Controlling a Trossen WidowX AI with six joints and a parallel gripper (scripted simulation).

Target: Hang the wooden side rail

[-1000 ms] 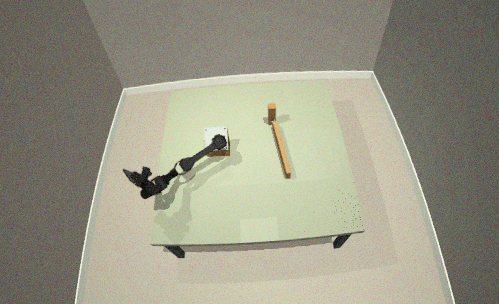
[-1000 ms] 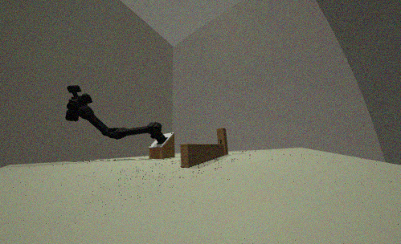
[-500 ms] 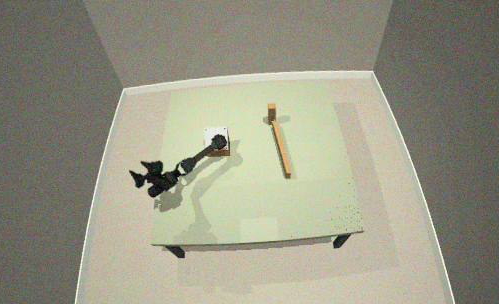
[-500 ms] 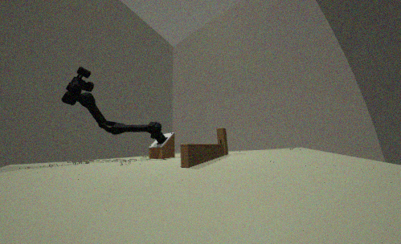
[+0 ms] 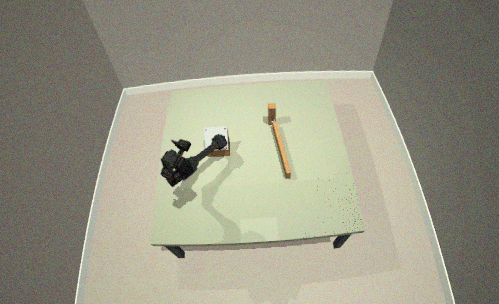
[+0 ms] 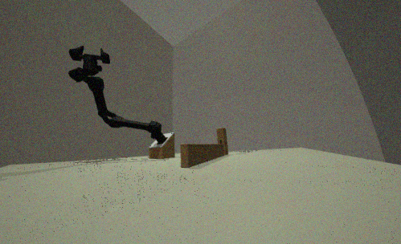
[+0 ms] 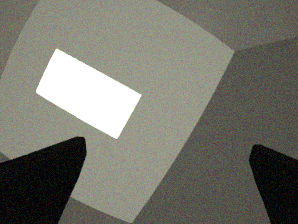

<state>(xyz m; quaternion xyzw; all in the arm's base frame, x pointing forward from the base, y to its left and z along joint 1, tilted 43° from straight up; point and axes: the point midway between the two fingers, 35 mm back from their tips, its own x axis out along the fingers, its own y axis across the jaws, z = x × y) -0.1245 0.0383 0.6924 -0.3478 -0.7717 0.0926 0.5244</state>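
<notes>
The wooden headboard post lies 49 cm ahead of my gripper tip, 67 cm to the left of it and 60 cm below it.
</notes>
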